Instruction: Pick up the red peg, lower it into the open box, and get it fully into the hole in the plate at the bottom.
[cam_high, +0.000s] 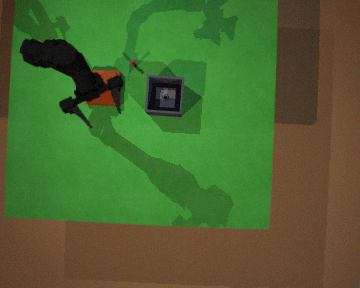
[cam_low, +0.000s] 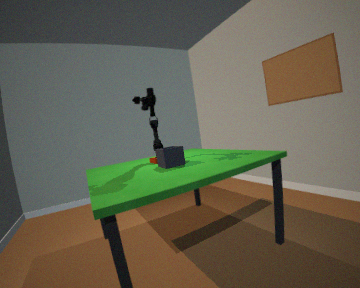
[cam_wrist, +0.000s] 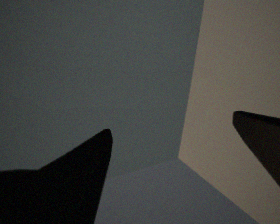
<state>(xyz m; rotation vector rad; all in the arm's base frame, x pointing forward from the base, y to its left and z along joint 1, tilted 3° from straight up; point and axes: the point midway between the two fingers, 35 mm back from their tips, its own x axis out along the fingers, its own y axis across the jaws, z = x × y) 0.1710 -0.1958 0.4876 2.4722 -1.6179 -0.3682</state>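
Now: the red peg 50 cm below my gripper tip, 31 cm to the left of it and 2 cm ahead of it. From my gripper tip the other things lie so: grey plate 49 cm below, 16 cm ahead, 14 cm to the left.
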